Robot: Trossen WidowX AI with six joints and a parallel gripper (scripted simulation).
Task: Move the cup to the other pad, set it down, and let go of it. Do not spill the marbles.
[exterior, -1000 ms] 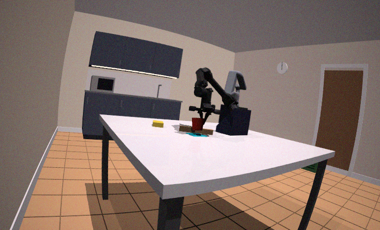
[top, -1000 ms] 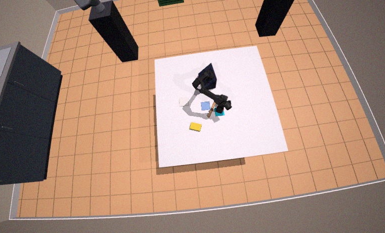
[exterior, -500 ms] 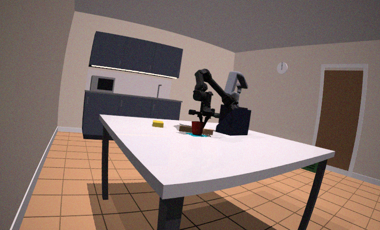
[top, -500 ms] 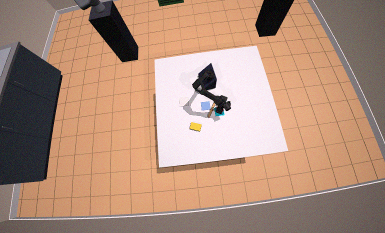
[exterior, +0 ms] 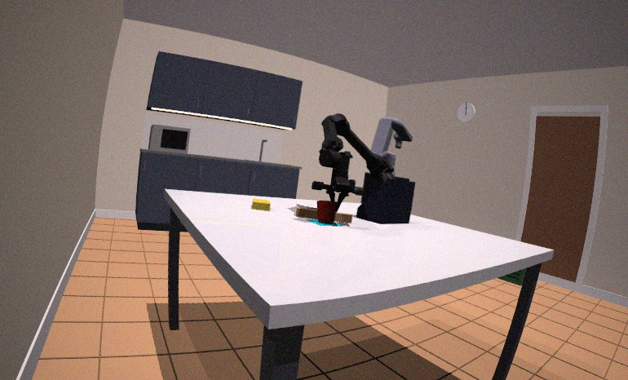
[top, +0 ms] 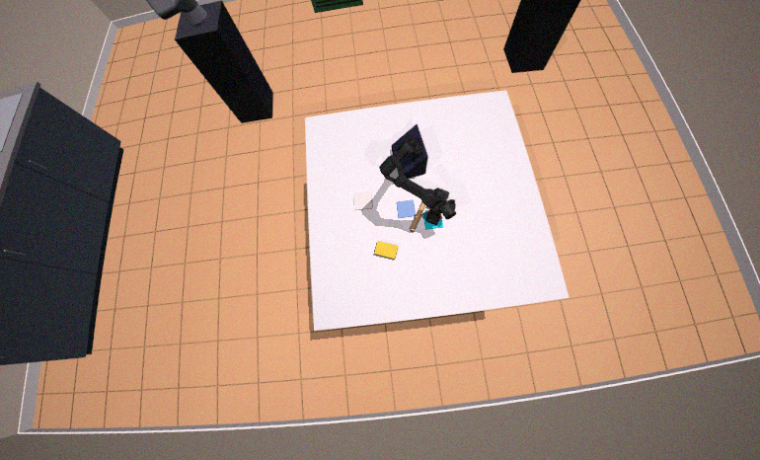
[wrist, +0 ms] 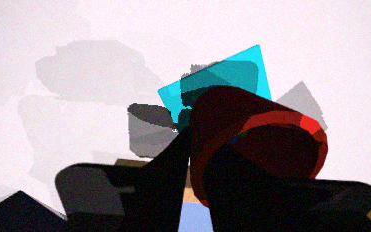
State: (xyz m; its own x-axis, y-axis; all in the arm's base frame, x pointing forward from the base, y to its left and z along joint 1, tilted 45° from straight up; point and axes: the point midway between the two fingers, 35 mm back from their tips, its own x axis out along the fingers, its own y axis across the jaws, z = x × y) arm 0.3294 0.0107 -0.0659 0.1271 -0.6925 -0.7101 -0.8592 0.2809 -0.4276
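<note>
The red cup is 3 cm ahead of my gripper tip and 2 cm to the right of it. Round my gripper tip: wooden bar: 2 cm behind, 8 cm to the right, 4 cm below; then pale blue pad: 6 cm behind, 15 cm to the right, 5 cm below; then cyan pad: 3 cm ahead, 2 cm to the right, 5 cm below.
</note>
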